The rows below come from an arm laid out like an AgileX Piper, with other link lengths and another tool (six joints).
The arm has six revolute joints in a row. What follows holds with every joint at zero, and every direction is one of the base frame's.
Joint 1 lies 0.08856 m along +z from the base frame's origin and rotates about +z.
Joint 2 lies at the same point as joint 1 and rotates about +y.
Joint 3 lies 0.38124 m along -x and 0.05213 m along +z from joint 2 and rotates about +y.
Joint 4 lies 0.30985 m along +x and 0.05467 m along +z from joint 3 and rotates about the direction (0.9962, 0, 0.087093).
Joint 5 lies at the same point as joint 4 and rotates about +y.
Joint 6 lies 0.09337 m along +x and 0.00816 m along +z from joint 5 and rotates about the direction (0.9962, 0, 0.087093).
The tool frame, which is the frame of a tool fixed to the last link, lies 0.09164 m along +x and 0.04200 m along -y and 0.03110 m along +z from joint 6; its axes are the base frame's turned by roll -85.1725, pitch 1.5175 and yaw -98.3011 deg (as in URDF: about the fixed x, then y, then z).
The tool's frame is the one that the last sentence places.
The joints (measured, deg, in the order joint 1, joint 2, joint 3, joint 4, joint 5, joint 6), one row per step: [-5.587 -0.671 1.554 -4.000 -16.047 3.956]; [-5.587 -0.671 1.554 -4.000 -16.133 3.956]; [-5.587 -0.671 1.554 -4.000 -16.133 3.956]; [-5.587 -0.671 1.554 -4.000 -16.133 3.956]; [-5.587 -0.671 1.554 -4.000 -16.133 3.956]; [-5.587 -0.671 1.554 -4.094 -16.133 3.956]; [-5.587 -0.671 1.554 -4.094 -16.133 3.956]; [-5.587 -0.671 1.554 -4.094 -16.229 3.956]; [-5.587 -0.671 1.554 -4.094 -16.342 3.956]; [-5.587 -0.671 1.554 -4.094 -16.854 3.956]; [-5.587 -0.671 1.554 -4.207 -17.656 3.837]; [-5.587 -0.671 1.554 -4.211 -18.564 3.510]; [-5.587 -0.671 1.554 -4.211 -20.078 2.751]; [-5.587 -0.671 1.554 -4.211 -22.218 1.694]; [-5.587 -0.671 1.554 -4.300 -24.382 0.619]
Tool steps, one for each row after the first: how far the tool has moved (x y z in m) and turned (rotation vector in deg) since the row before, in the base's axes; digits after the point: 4 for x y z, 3 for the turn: [-0.0001 0.0000 0.0003 -0.009 -0.085 0.006]; [0.0000 0.0000 0.0000 0.000 0.000 0.000]; [0.0000 0.0000 0.0000 0.000 0.000 0.000]; [0.0000 0.0000 0.0000 0.000 0.000 0.000]; [0.0000 0.0001 0.0001 -0.093 0.009 -0.007]; [0.0000 0.0000 0.0000 0.000 0.000 0.000]; [-0.0001 0.0000 0.0003 -0.010 -0.095 0.007]; [-0.0002 0.0000 0.0003 -0.012 -0.112 0.008]; [-0.0007 0.0002 0.0015 -0.052 -0.508 0.036]; [-0.0012 0.0005 0.0025 -0.305 -0.776 0.007]; [-0.0015 0.0005 0.0028 -0.399 -0.878 -0.057]; [-0.0026 0.0009 0.0048 -0.850 -1.452 -0.190]; [-0.0039 0.0013 0.0067 -1.173 -2.058 -0.293]; [-0.0042 0.0015 0.0066 -1.263 -2.076 -0.340]
